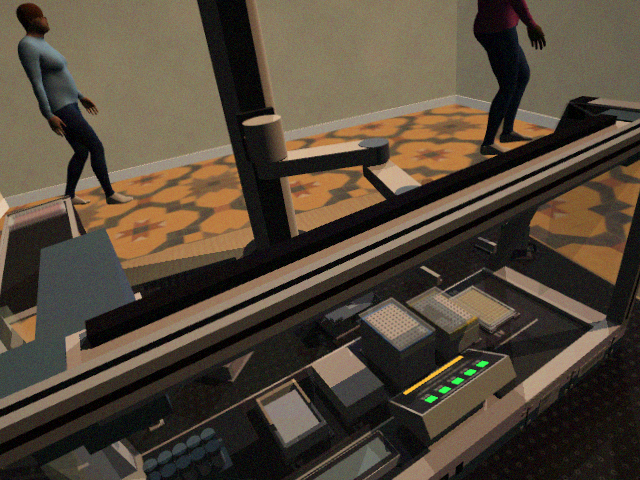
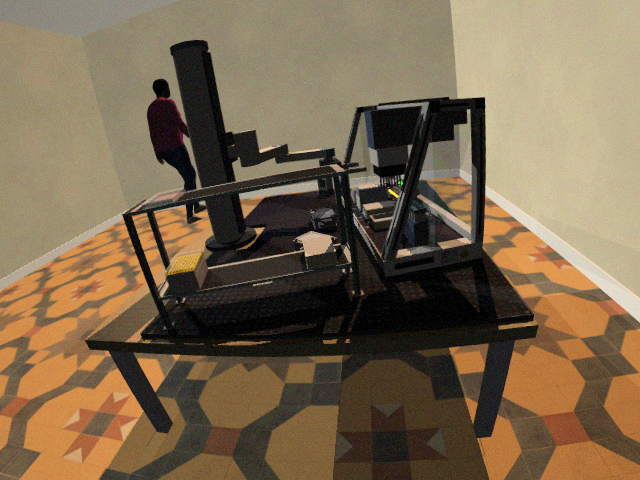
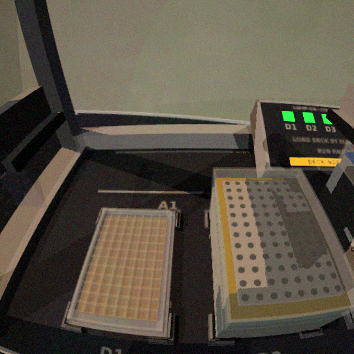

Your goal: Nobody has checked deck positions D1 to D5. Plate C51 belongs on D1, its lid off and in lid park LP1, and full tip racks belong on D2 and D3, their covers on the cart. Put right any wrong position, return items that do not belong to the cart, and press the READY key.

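Places are measured from the arm's base along level axes (x back, y left, z down), in centimetres.
Pixels of known places: gripper, fingertip midpoint: (image 1: 468,264) (image 2: 362,166) (image 3: 196,91); arm's base, origin of the base link: (image 2: 231,240).
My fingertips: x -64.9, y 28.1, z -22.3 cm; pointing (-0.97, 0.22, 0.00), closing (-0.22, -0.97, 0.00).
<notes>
For each thing: its top centre in the pictures, then the offset to it from my fingertips. "spot": a spot on its surface instead.
- shallow tray, middle of its top: (image 1: 289,410) (image 2: 387,216) dz +12.8, dx -7.9, dy -42.6 cm
- cart, surface spot: (image 2: 135,242) spot: dz -6.5, dx +58.7, dy -97.7 cm
- yellow-topped rack, middle of its top: (image 2: 184,260) dz +4.0, dx +52.4, dy -87.9 cm
- pale block, middle of its top: (image 2: 318,245) dz +6.9, dx +14.5, dy -78.5 cm
The plate (image 1: 480,305) (image 3: 125,267) stands on D1, beside the A1 mark; I cannot tell whether its clear edge is a lid. A yellow-rimmed tip rack (image 1: 444,315) (image 3: 272,240) stands on D2, under what looks like a clear cover. A blue-rimmed tip rack (image 1: 397,322) stands next to it; whether it is covered is unclear. The control panel (image 1: 454,387) (image 3: 304,135) has green lamps and a lit yellow bar; I cannot make out the READY key. My gripper (image 1: 458,259) is open and empty behind the D1 and D2 side of the deck, partly hidden by the frame.
A pale-topped box (image 1: 347,379) and a shallow tray (image 1: 290,413) follow along the deck, with a round-capped tube rack (image 1: 186,454) beyond. The cart (image 2: 135,242) holds a yellow-topped rack (image 2: 185,268) and a pale block (image 2: 316,246). The frame beam (image 1: 330,268) crosses above the deck.
</notes>
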